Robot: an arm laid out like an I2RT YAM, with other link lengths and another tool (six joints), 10 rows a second.
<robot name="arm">
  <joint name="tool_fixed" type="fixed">
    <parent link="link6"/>
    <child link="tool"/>
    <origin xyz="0.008 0.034 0.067" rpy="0.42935 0 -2.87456"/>
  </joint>
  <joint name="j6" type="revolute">
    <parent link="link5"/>
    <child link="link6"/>
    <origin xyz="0 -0.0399 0.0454" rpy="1.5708 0 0"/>
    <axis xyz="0 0 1"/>
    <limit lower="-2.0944" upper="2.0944"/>
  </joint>
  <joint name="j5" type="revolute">
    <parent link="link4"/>
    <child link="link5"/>
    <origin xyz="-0.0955 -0.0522 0.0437" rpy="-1.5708 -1.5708 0"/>
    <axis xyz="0 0 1"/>
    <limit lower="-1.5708" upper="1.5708"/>
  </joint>
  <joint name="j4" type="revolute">
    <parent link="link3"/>
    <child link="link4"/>
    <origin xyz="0.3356 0.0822 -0.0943" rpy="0 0 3.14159"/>
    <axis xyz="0 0 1"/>
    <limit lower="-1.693" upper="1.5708"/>
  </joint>
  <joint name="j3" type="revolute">
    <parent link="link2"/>
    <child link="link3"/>
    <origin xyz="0 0.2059 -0.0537" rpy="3.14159 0 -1.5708"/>
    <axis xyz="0 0 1"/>
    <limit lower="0" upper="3.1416"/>
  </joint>
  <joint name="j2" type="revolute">
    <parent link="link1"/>
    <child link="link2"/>
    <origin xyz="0.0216 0.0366 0.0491" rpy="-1.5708 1.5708 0"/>
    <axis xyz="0 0 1"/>
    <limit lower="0" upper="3.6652"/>
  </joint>
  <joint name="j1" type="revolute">
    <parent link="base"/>
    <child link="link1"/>
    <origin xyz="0 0 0.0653"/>
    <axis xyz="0 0 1"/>
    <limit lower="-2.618" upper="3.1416"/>
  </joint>
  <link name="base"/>
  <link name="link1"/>
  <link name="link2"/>
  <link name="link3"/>
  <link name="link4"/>
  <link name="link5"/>
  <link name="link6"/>
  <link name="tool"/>
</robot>
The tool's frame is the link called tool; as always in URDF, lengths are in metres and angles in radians.
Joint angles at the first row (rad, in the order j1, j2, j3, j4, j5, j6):
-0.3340 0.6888 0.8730 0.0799 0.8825 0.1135
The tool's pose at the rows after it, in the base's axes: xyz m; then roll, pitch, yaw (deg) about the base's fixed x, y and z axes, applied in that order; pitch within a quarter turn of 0, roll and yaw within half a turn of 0:
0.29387 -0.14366 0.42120 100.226 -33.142 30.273
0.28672 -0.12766 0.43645 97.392 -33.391 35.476
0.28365 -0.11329 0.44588 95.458 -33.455 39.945
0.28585 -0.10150 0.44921 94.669 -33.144 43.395
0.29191 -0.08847 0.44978 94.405 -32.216 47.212
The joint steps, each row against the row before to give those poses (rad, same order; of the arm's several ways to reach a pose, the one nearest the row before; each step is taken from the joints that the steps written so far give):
0.0351 -0.0588 0.0000 0.0000 -0.0259 -0.0351
0.0366 -0.0484 0.0000 0.0004 -0.0336 -0.0198
0.0382 -0.0306 0.0000 0.0000 -0.0259 -0.0107
0.0355 -0.0099 0.0000 -0.0004 -0.0202 -0.0050
0.0397 0.0001 0.0000 -0.0019 -0.0286 -0.0061

